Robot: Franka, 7 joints.
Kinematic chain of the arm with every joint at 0, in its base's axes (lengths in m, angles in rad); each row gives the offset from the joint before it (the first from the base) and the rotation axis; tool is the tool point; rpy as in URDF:
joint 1: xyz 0 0 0.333 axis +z
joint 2: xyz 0 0 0 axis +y
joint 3: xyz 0 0 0.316 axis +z
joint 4: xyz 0.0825 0 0 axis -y
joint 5: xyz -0.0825 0 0.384 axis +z
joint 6: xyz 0 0 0 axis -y
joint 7: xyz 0.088 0 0 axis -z
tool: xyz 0 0 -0.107 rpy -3.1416 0 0
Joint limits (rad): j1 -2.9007..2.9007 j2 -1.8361..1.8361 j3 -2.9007..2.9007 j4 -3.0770..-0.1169 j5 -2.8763..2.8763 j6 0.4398..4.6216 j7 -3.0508..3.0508
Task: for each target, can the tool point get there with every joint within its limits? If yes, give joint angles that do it. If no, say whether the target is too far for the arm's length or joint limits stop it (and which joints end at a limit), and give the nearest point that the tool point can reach.
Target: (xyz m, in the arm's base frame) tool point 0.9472 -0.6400 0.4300
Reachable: no: too far | nearest point 0.7083 -0.4786 0.4055 | short by 0.289 m
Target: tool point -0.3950 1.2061 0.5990
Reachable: no: too far | nearest point -0.2613 0.7979 0.5090 | short by 0.439 m
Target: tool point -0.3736 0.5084 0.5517
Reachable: yes | joints 1.0685 0.8155 1.7185 -1.7234 1.4078 3.3510 -0.0455
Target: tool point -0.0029 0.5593 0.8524
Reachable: yes | joints 1.7861 0.3348 -0.1724 -0.6082 -0.4731 1.3779 1.3491
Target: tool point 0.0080 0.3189 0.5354
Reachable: yes | joints 0.0263 -1.3608 1.3752 -2.5338 1.7677 3.9693 1.1917
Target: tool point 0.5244 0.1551 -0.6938
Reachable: no: too far | nearest point 0.4203 0.1243 -0.3377 | short by 0.372 m
